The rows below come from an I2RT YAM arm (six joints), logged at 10 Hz.
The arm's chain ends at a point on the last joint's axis. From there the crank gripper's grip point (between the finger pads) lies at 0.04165 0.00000 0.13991 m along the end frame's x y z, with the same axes.
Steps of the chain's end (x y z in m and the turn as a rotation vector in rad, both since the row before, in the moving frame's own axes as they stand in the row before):
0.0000 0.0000 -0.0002 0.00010 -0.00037 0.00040
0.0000 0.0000 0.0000 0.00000 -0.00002 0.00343
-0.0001 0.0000 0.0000 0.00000 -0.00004 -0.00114
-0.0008 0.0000 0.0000 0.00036 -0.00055 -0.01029
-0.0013 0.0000 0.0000 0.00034 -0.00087 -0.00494
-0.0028 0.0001 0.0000 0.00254 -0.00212 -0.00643
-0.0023 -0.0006 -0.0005 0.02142 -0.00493 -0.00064
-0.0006 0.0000 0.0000 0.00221 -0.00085 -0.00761
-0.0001 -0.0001 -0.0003 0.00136 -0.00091 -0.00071
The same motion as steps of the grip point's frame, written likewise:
-0.0001 0.0000 -0.0002 0.00010 -0.00037 0.00040
0.0000 0.0001 0.0000 0.00000 -0.00002 0.00343
-0.0001 0.0000 0.0000 0.00000 -0.00004 -0.00114
-0.0009 -0.0005 0.0000 0.00036 -0.00055 -0.01029
-0.0014 -0.0003 0.0000 0.00034 -0.00087 -0.00494
-0.0031 -0.0005 0.0001 0.00254 -0.00212 -0.00643
-0.0030 -0.0036 -0.0003 0.02142 -0.00493 -0.00064
-0.0007 -0.0006 0.0000 0.00221 -0.00085 -0.00761
-0.0002 -0.0003 -0.0003 0.00136 -0.00091 -0.00071

